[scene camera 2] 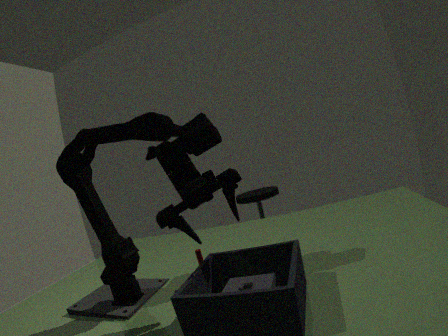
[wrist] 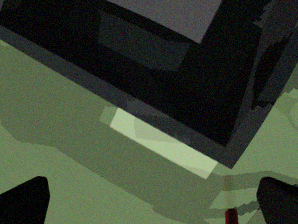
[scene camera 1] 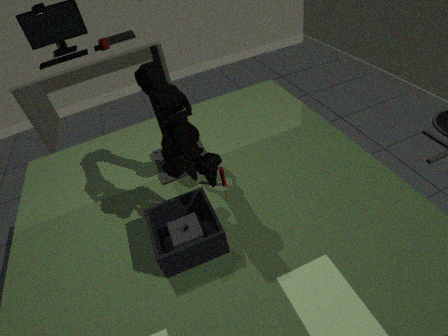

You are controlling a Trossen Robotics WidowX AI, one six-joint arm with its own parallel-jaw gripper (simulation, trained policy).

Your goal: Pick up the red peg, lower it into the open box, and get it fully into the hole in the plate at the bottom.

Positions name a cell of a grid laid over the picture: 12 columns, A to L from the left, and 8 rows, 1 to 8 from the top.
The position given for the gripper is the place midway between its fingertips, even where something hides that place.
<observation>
gripper: scene camera 2 F6; wrist G7; scene camera 1 F5
</observation>
